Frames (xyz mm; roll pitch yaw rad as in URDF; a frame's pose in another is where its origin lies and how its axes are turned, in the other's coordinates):
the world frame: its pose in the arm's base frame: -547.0 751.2 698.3 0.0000 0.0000 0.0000
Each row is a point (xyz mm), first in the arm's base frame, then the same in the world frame.
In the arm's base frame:
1: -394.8 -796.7 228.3
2: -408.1 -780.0 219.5
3: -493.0 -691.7 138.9
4: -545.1 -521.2 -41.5
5: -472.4 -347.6 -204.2
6: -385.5 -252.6 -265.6
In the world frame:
1: 152.2 -1547.9 -470.0
2: 138.9 -1531.2 -478.8
3: 54.0 -1442.9 -559.4
4: 1.9 -1272.4 -739.8
5: 74.6 -1098.8 -902.5
6: 161.5 -1003.8 -963.9

